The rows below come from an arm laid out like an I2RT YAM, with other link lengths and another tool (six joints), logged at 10 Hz.
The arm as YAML. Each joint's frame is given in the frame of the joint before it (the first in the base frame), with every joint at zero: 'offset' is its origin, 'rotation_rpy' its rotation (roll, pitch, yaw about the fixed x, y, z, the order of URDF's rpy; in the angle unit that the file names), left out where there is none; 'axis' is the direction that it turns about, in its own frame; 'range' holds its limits. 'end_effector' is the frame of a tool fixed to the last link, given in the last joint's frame.
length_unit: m
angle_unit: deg
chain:
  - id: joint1
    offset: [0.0, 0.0, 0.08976]
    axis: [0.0, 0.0, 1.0]
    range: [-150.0, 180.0]
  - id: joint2
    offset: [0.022, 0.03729, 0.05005]
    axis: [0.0, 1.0, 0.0]
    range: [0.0, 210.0]
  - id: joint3
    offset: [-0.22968, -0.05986, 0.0]
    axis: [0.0, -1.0, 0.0]
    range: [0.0, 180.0]
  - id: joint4
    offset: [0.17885, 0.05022, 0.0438]
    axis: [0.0, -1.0, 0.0]
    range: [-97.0, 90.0]
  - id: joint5
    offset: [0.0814, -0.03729, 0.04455]
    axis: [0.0, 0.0, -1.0]
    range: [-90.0, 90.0]
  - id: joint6
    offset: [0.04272, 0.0, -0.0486]
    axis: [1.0, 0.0, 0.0]
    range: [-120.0, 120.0]
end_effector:
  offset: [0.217, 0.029, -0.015]
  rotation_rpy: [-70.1, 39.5, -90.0]
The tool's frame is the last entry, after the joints.
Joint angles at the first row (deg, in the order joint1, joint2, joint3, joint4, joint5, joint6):
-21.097, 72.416, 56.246, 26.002, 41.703, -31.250
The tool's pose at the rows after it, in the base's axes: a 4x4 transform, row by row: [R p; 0 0 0 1], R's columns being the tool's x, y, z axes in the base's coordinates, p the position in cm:
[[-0.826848, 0.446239, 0.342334, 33.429], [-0.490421, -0.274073, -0.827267, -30.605], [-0.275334, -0.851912, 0.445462, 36.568], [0, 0, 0, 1]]
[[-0.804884, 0.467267, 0.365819, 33.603], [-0.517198, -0.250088, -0.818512, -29.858], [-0.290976, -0.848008, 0.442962, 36.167], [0, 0, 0, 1]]
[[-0.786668, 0.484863, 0.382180, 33.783], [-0.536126, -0.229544, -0.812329, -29.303], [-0.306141, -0.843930, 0.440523, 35.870], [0, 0, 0, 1]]
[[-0.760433, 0.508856, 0.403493, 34.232], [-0.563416, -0.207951, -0.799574, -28.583], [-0.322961, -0.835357, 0.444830, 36.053], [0, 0, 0, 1]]
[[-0.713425, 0.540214, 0.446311, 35.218], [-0.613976, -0.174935, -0.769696, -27.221], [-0.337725, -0.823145, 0.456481, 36.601], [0, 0, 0, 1]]
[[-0.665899, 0.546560, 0.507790, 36.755], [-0.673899, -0.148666, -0.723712, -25.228], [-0.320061, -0.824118, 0.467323, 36.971], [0, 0, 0, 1]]
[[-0.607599, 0.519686, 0.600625, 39.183], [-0.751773, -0.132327, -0.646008, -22.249], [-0.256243, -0.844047, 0.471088, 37.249], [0, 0, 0, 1]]
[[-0.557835, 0.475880, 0.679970, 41.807], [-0.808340, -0.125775, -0.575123, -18.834], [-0.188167, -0.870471, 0.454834, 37.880], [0, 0, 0, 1]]
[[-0.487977, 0.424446, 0.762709, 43.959], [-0.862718, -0.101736, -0.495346, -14.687], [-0.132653, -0.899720, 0.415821, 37.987], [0, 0, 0, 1]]
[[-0.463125, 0.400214, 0.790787, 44.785], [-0.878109, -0.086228, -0.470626, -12.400], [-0.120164, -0.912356, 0.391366, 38.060], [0, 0, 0, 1]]
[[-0.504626, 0.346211, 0.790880, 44.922], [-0.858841, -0.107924, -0.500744, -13.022], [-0.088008, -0.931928, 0.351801, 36.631], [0, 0, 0, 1]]
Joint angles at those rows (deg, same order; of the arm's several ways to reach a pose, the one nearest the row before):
-21.754, 70.461, 54.036, 26.015, 39.311, -29.489
-21.776, 68.775, 51.957, 26.079, 37.385, -28.093
-21.795, 67.677, 50.515, 26.185, 35.949, -26.849
-21.751, 66.799, 49.818, 26.279, 34.005, -25.711
-21.517, 65.765, 49.367, 26.357, 30.486, -24.620
-19.935, 65.393, 49.499, 26.210, 27.456, -25.381
-16.874, 66.117, 51.639, 24.301, 24.149, -28.517
-11.416, 68.343, 57.841, 18.799, 24.421, -32.008
-5.696, 70.067, 64.591, 10.813, 24.356, -34.056
-1.485, 71.286, 68.594, 6.378, 26.674, -34.244
-0.487, 73.071, 70.201, 3.769, 30.016, -34.900

